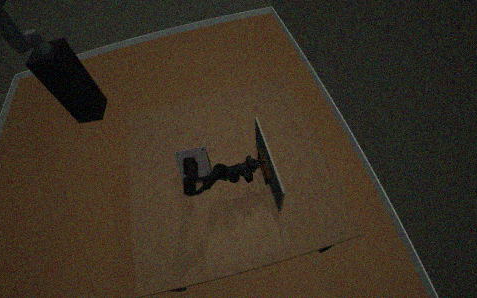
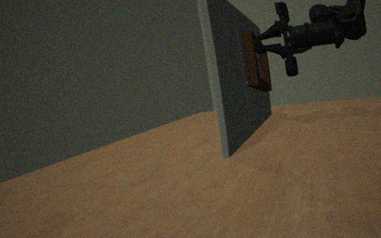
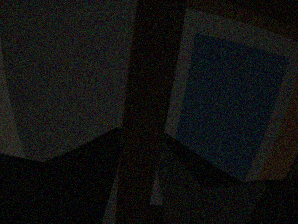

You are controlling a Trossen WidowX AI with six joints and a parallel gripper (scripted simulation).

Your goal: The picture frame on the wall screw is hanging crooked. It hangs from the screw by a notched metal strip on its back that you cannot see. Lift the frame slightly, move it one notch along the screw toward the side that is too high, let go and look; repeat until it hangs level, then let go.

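My gripper tip is 5 cm above the brown wooden picture frame and 1 cm short of it. Round my gripper tip: grey wall panel 7 cm below, 2 cm ahead, 1 cm to the left.
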